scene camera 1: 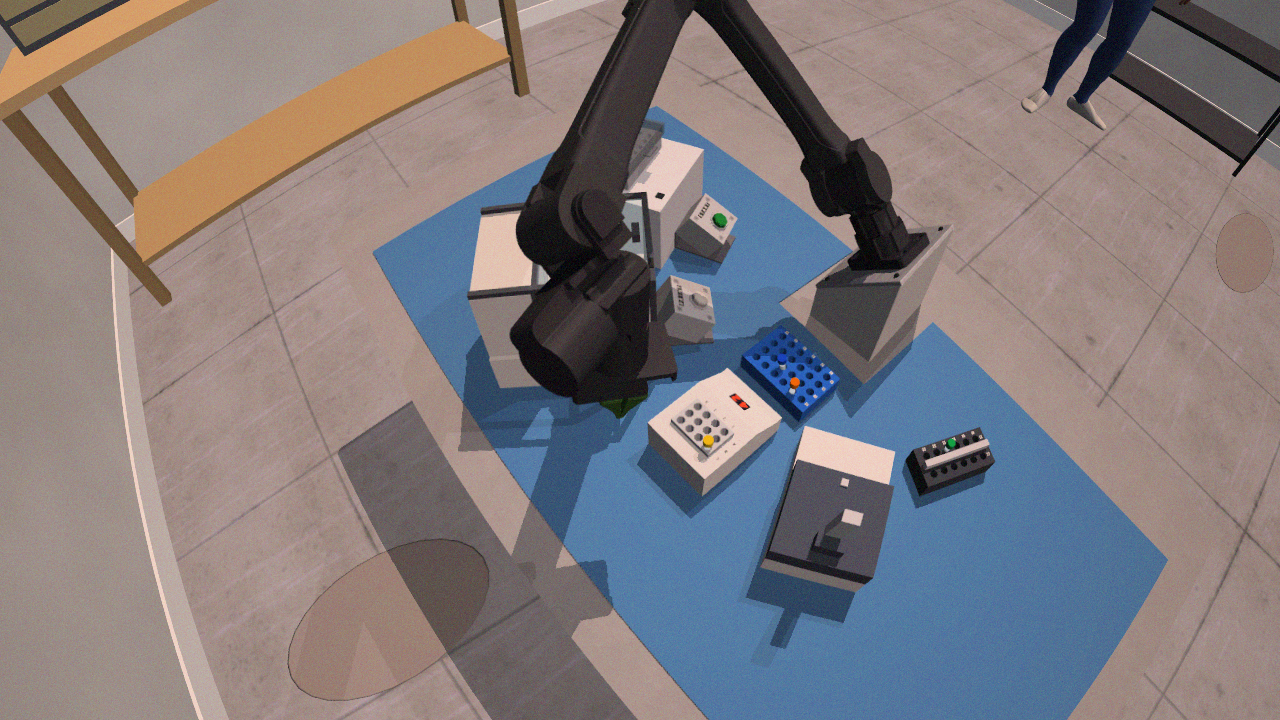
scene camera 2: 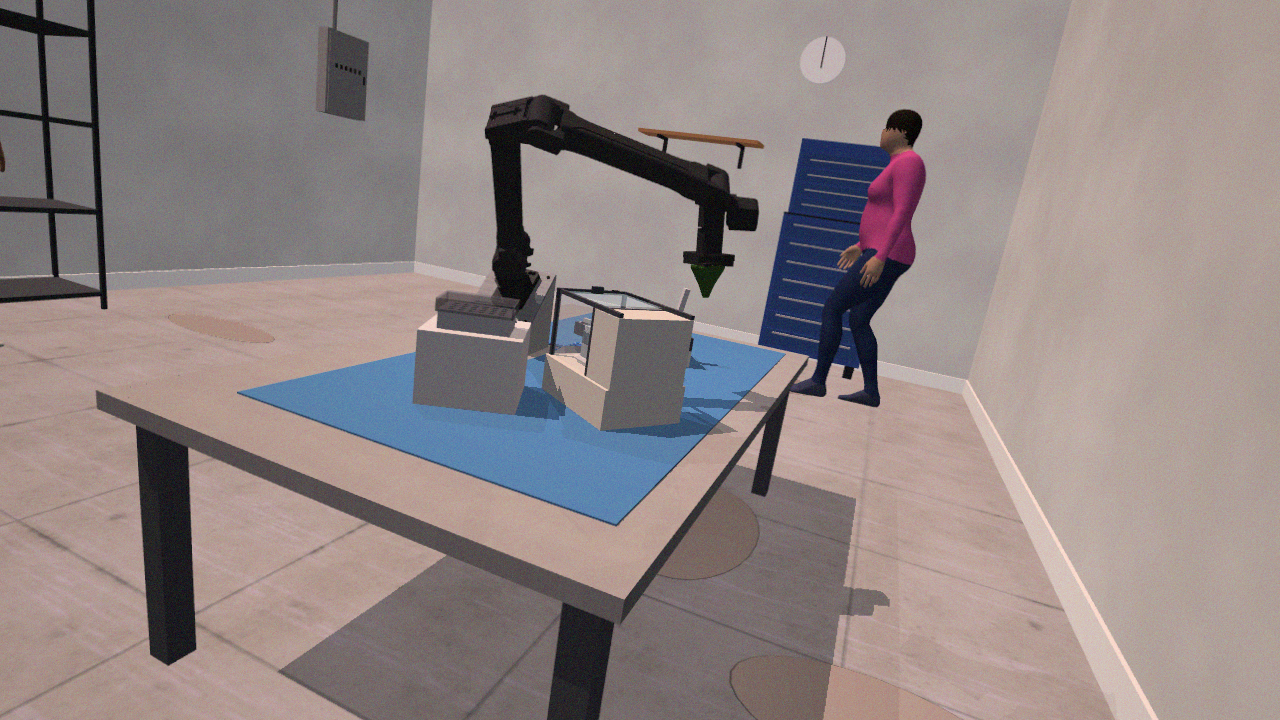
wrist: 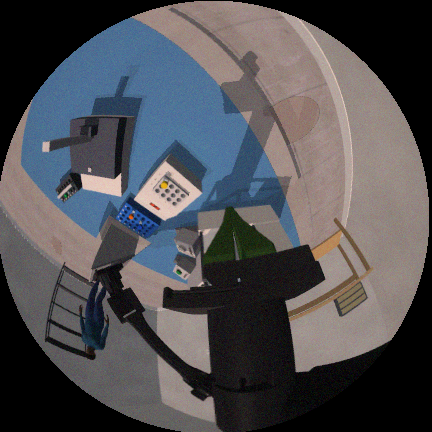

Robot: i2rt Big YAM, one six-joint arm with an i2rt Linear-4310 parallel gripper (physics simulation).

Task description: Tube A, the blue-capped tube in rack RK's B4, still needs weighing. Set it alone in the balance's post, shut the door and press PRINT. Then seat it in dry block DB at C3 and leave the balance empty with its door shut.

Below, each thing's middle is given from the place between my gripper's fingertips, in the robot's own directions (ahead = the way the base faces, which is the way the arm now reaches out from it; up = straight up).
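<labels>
There is the balance [scene camera 2: 618,360], and my hand is 110 mm above it, 110 mm past it and 250 mm to the left of it. Going by their middles, of the things named here the balance is the nearest to my hand. As for the lidded box [scene camera 2: 472,355], it is 120 mm below my hand, 340 mm behind it and 380 mm to the right of it. The box with a green button [scene camera 1: 704,231] sits 180 mm below my hand, 270 mm to the right of it and 390 mm behind it.
</labels>
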